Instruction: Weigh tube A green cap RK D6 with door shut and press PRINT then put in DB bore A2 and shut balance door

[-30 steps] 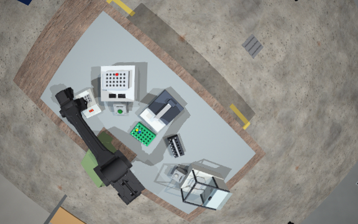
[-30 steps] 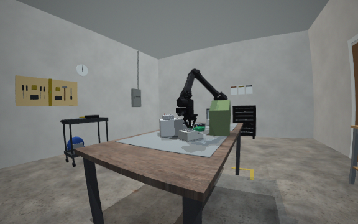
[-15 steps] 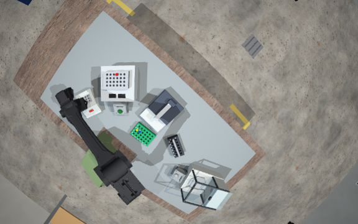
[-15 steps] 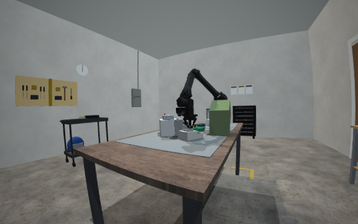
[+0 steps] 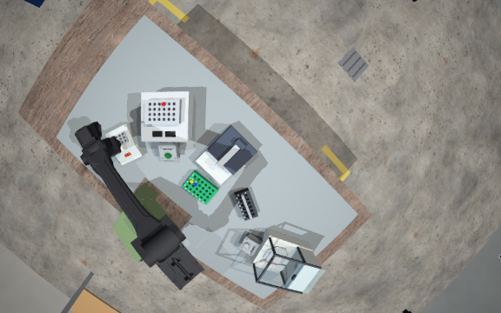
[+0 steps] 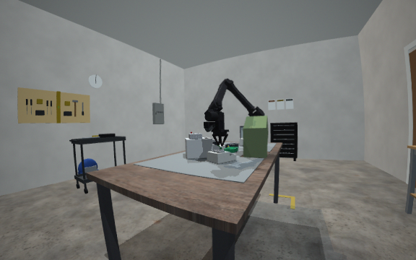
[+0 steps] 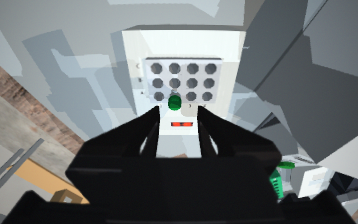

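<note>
My hand is 4 cm above the green-capped tube. Also, from my hand: red-capped tube: 27 cm ahead, 5 cm to the right, 5 cm above; dry block DB: 1 cm to the right, 7 cm below; green tube rack RK: 9 cm ahead, 38 cm to the right, 9 cm below.
</note>
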